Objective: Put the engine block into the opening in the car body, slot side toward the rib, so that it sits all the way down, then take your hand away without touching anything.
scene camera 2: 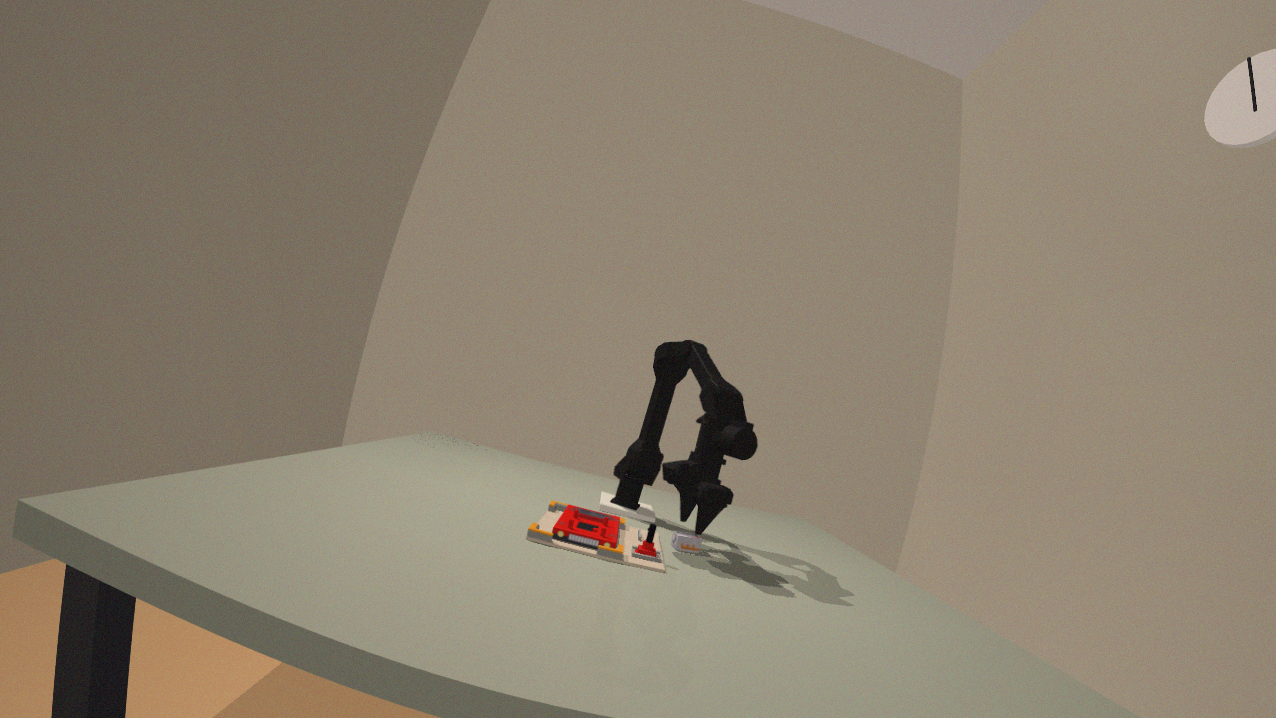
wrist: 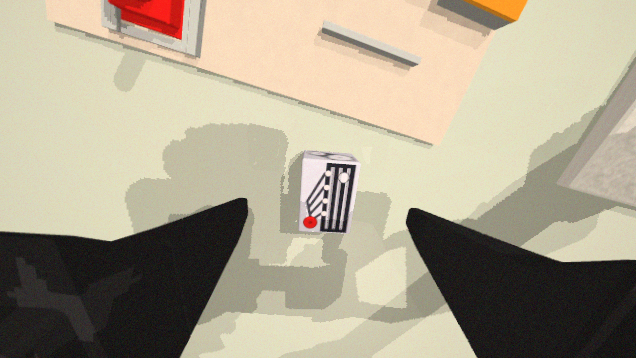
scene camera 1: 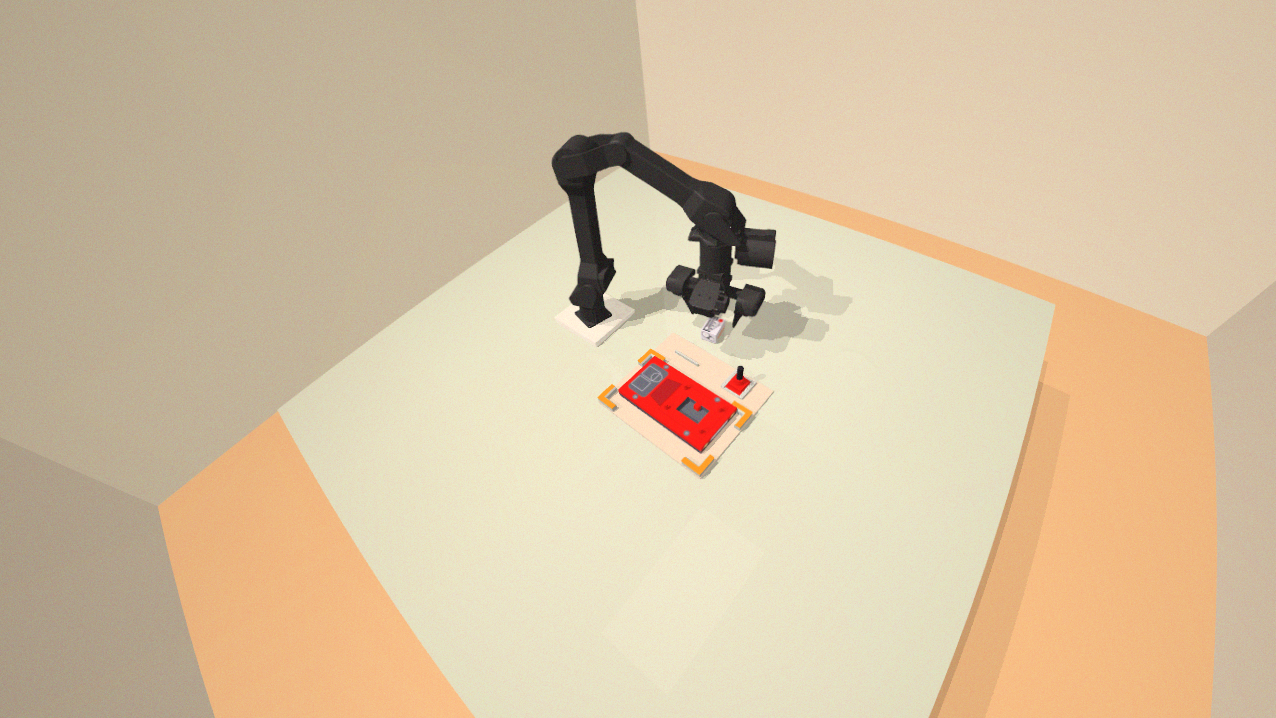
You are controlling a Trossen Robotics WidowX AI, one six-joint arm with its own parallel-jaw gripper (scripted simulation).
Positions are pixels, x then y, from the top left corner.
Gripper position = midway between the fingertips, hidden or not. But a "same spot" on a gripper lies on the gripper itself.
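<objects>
Scene camera 1 shows me my gripper, and scene camera 2 shows it too. On my gripper, (scene camera 1: 688,288) and (scene camera 2: 689,488) are the same spot. I can also see my gripper in the wrist view (329,210).
</objects>
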